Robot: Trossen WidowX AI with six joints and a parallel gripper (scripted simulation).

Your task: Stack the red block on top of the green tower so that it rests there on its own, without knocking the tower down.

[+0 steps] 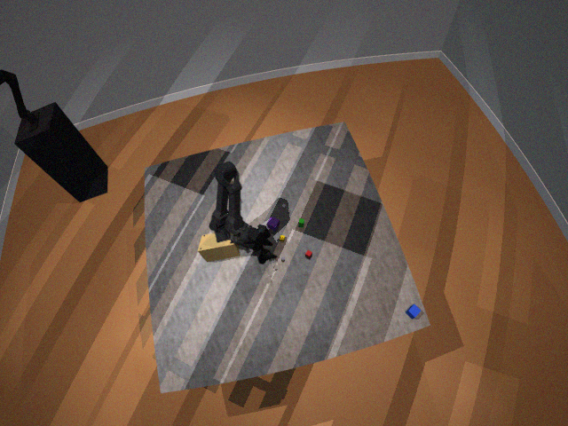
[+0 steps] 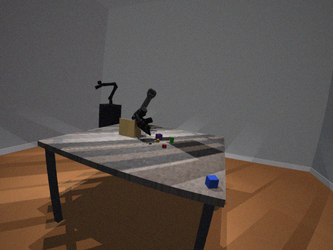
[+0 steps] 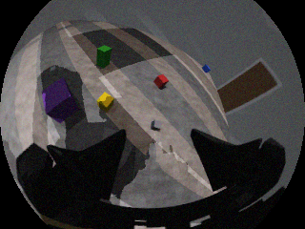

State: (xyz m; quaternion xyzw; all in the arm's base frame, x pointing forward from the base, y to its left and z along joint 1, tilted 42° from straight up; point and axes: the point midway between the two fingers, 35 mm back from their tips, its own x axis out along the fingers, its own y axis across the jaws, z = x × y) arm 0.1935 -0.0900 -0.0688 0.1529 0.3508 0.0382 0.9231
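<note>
Now: gripper tip 15 cm short of the red block, 5 cm to the left of it and 6 cm above it. The rest, counted from my gripper tip: small yellow block 6 cm ahead, 7 cm to the left, 6 cm below; then purple block 4 cm ahead, 16 cm to the left, 5 cm below; then blue block 52 cm ahead, 49 cm to the right, 5 cm below.
</note>
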